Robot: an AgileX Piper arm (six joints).
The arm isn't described. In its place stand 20 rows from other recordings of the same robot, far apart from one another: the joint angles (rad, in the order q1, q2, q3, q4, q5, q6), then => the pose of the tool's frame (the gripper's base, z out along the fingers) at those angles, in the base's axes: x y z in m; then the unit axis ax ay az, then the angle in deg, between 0 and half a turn.
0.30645 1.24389 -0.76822 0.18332 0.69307 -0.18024 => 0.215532, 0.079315, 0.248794, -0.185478, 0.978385, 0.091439, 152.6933
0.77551 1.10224 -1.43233 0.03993 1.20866 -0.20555 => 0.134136, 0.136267, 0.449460, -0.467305, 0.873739, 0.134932, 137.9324
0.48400 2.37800 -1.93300 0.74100 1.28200 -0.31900 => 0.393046, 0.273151, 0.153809, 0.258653, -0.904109, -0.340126, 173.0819
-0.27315 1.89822 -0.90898 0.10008 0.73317 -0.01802 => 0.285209, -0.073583, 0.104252, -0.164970, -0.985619, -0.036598, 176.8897
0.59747 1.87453 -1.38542 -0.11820 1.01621 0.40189 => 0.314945, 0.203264, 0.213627, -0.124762, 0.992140, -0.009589, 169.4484
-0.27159 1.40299 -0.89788 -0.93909 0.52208 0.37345 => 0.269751, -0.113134, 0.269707, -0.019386, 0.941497, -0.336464, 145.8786
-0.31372 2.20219 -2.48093 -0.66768 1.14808 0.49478 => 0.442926, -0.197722, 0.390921, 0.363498, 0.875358, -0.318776, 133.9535
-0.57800 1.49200 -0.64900 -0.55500 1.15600 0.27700 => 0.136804, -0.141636, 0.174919, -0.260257, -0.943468, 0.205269, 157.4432
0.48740 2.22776 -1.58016 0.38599 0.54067 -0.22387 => 0.407144, 0.235765, 0.130154, -0.208551, 0.963683, 0.166797, 155.8995
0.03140 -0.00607 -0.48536 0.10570 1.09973 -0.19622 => -0.006314, 0.008361, 0.270513, -0.116819, 0.993066, 0.013167, 119.5990
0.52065 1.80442 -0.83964 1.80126 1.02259 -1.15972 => 0.243491, 0.226784, 0.184821, -0.114738, 0.793814, 0.597239, 169.7233
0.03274 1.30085 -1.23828 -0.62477 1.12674 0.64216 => 0.254201, -0.039765, 0.367958, 0.227734, 0.948256, -0.221242, 144.1192
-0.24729 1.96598 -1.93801 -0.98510 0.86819 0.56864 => 0.426355, -0.167325, 0.370719, 0.203878, 0.881926, -0.425018, 133.4513
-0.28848 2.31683 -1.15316 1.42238 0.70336 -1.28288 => 0.384328, -0.053333, 0.028656, 0.116970, 0.939206, 0.322815, 156.4141
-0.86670 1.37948 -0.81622 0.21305 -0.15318 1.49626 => 0.194109, -0.233083, 0.283066, 0.927977, 0.259253, 0.267668, 114.9774
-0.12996 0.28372 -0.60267 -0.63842 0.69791 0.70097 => 0.039080, -0.040253, 0.342793, 0.310359, 0.934991, -0.171666, 101.9424
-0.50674 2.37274 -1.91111 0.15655 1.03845 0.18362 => 0.430766, -0.225131, 0.131380, 0.369975, 0.927294, 0.056956, 169.7971
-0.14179 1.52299 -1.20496 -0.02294 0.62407 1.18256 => 0.330409, -0.048397, 0.302312, 0.600112, 0.780665, 0.174434, 144.0382
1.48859 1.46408 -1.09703 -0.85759 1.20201 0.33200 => 0.086276, 0.265385, 0.297343, -0.645076, 0.730911, -0.222814, 140.7309
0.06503 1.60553 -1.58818 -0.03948 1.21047 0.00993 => 0.334460, 0.018412, 0.360680, -0.030468, 0.999466, -0.011794, 155.2891
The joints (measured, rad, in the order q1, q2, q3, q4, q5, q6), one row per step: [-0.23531 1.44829 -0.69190 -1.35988 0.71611 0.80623]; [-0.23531 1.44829 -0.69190 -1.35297 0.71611 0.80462]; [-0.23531 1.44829 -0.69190 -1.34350 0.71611 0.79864]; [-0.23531 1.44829 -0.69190 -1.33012 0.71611 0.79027]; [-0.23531 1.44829 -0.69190 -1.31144 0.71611 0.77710]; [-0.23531 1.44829 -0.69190 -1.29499 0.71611 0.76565]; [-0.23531 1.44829 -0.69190 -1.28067 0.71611 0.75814]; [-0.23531 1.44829 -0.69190 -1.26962 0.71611 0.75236]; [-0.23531 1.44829 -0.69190 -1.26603 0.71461 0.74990]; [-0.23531 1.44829 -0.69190 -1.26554 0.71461 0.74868]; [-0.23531 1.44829 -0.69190 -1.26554 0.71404 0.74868]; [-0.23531 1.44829 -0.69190 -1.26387 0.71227 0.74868]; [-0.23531 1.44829 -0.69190 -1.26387 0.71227 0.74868]
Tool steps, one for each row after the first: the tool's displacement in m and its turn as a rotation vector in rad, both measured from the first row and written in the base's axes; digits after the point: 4 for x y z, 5 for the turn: [-0.0002 0.0001 -0.0003 0.00472 -0.00007 -0.00336]; [-0.0005 0.0003 -0.0007 0.00991 0.00262 -0.00576]; [-0.0010 0.0006 -0.0014 0.01731 0.00635 -0.00915]; [-0.0015 0.0011 -0.0022 0.02721 0.01260 -0.01292]; [-0.0021 0.0015 -0.0030 0.03604 0.01795 -0.01623]; [-0.0025 0.0018 -0.0036 0.04459 0.02076 -0.02049]; [-0.0028 0.0021 -0.0041 0.05122 0.02290 -0.02375]; [-0.0028 0.0022 -0.0043 0.05394 0.02341 -0.02331]; [-0.0028 0.0023 -0.0043 0.05392 0.02421 -0.02287]; [-0.0028 0.0023 -0.0043 0.05420 0.02398 -0.02244]; [-0.0027 0.0024 -0.0044 0.05638 0.02295 -0.02209]; [-0.0027 0.0024 -0.0044 0.05638 0.02295 -0.02209]
